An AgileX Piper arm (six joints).
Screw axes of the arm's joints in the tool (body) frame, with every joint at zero. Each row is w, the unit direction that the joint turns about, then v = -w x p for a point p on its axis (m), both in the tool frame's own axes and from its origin. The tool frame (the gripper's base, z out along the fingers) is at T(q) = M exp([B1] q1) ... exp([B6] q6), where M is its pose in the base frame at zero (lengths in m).
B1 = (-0.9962, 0, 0.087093, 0, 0.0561, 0)
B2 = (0, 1, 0, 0.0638, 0, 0.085)
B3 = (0, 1, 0, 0.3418, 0, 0.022)
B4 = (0, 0, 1, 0, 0, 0)
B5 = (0, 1, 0, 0.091, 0, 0)
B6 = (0, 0, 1, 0, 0, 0)
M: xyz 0.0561 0 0.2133 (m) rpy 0 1.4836 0 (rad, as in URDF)
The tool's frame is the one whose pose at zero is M.
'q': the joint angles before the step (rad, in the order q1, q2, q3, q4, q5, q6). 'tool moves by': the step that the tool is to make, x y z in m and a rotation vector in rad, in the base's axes. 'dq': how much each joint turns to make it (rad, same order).
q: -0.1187, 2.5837, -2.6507, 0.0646, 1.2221, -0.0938
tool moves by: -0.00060, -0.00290, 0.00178, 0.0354, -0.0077, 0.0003
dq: -0.0116, -0.0028, 0.0002, 0.0397, -0.0001, -0.0066
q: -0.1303, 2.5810, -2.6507, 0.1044, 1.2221, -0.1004
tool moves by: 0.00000, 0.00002, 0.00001, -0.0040, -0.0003, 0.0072
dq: 0.0000, 0.0000, 0.0000, 0.0001, 0.0000, -0.0082
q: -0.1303, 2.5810, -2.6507, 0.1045, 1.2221, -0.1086
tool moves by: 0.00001, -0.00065, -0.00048, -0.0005, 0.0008, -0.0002
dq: -0.0012, 0.0008, 0.0002, -0.0001, -0.0002, -0.0011
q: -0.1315, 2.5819, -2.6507, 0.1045, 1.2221, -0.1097
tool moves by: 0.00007, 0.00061, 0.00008, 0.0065, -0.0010, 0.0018
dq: 0.0000, 0.0000, 0.0000, 0.0070, 0.0000, -0.0008
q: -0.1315, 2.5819, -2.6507, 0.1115, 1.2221, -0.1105
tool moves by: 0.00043, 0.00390, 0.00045, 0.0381, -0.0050, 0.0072
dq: 0.0011, 0.0001, -0.0003, 0.0389, 0.0002, 0.0000
